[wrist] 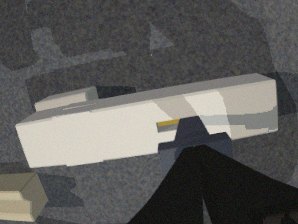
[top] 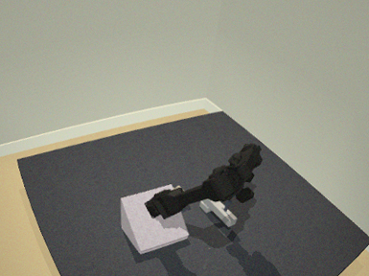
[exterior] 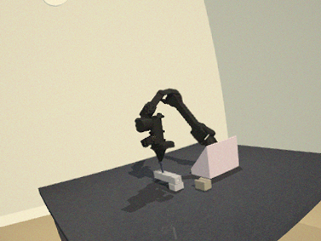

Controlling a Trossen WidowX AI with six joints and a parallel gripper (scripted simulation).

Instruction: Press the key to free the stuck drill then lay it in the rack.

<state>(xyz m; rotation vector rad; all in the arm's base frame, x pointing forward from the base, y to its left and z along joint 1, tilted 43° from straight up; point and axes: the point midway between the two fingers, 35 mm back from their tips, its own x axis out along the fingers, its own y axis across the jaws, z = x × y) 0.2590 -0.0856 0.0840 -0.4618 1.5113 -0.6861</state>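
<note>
Right now my gripper tip is 30 mm above the key. Also, from my gripper tip: drill (50 mm to the left, 80 mm below); white block (30 mm to the left, 80 mm below); rack (60 mm behind, 210 mm to the left, 110 mm below).
</note>
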